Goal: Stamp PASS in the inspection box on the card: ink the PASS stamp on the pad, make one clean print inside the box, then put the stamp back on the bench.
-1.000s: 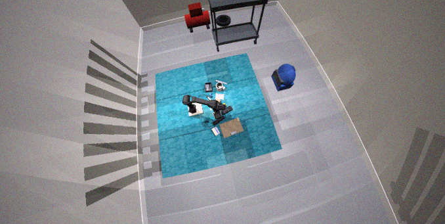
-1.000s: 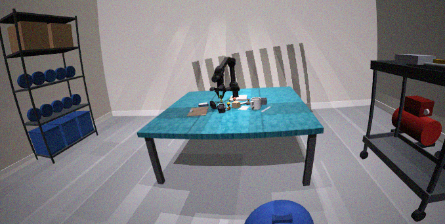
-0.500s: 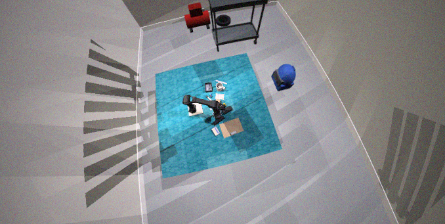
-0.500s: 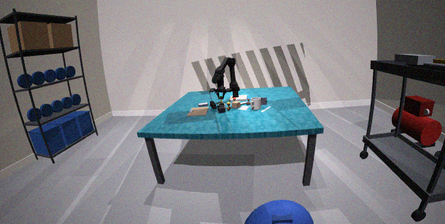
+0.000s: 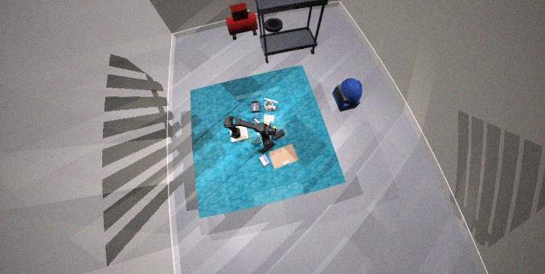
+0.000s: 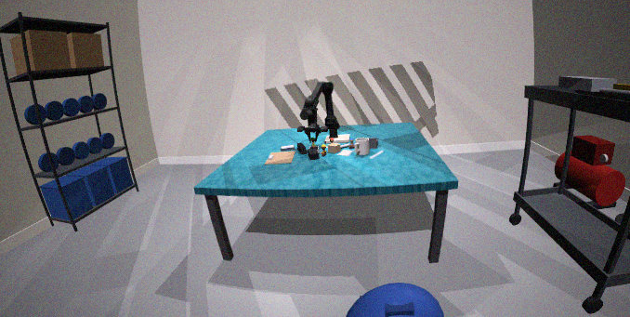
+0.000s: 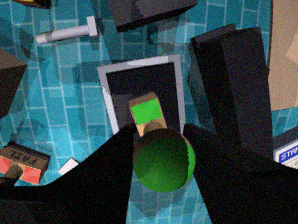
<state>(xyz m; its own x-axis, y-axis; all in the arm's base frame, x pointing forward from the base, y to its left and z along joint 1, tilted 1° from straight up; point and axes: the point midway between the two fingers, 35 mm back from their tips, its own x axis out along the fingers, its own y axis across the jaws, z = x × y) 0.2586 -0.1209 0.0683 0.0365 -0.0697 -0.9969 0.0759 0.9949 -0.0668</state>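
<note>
Right now my gripper tip is 1 cm past the ink pad and 5 cm above it. Round my gripper tip: yellow-knobbed stamp (10 cm ahead, 7 cm to the left, 3 cm below); white mug (13 cm ahead, 29 cm to the left, 2 cm below); wooden block (4 cm ahead, 13 cm to the left, 3 cm below).
</note>
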